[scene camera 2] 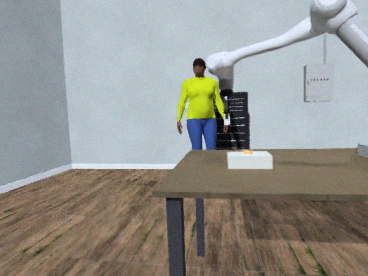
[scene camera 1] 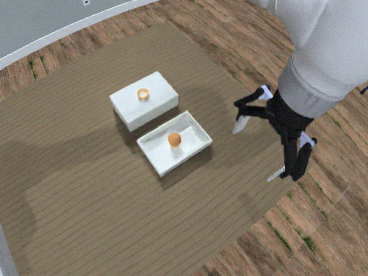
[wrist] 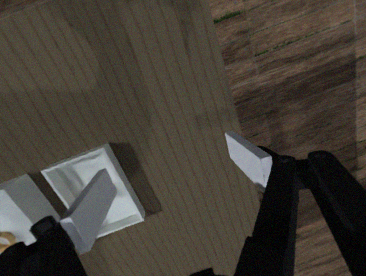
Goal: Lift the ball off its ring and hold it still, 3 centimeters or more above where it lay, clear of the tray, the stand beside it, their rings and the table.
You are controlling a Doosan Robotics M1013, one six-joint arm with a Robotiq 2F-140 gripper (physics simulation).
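Places are measured from the arm's base along level axes (x down, y right, z back), in centimetres.
Pixels of known places: gripper, between the fingertips: (scene camera 2: 227, 124) (scene camera 1: 254, 153) (wrist: 169, 162).
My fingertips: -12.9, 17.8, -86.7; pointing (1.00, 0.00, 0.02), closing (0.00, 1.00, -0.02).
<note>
Ahead of a thing's pixels: the offset from my fingertips to its top centre, as dx, dy, dz. "pt": to the spot under its first point. Level surfaces: height alone.
The orange ball {+13.1, -18.4, +10.4} (scene camera 1: 174, 140) sits inside the white open tray {+15.2, -18.4, +10.4} (scene camera 1: 187, 159) (wrist: 125, 181), near its middle; the ring under it cannot be made out. In the wrist view the ball does not show, and the left finger covers part of the tray. The white box-shaped stand (scene camera 1: 155, 103) (scene camera 2: 250, 161) (wrist: 25, 201) is beside the tray, with an orange ring {pt +12.3, -34.6, +12.8} (scene camera 1: 143, 99) (wrist: 12, 238) on top. My gripper (scene camera 1: 257, 151) (wrist: 169, 162) is open and empty, high above the table and off to the tray's side, its fingers wide apart.
The brown table {dx +18.0} (scene camera 1: 90, 200) (scene camera 2: 310, 180) (wrist: 175, 100) carries the tray and stand. Wooden floor (scene camera 1: 325, 200) (wrist: 300, 75) shows past the table's edge near the gripper. A person in a yellow top (scene camera 2: 201, 97) and a dark rack stand behind the table.
</note>
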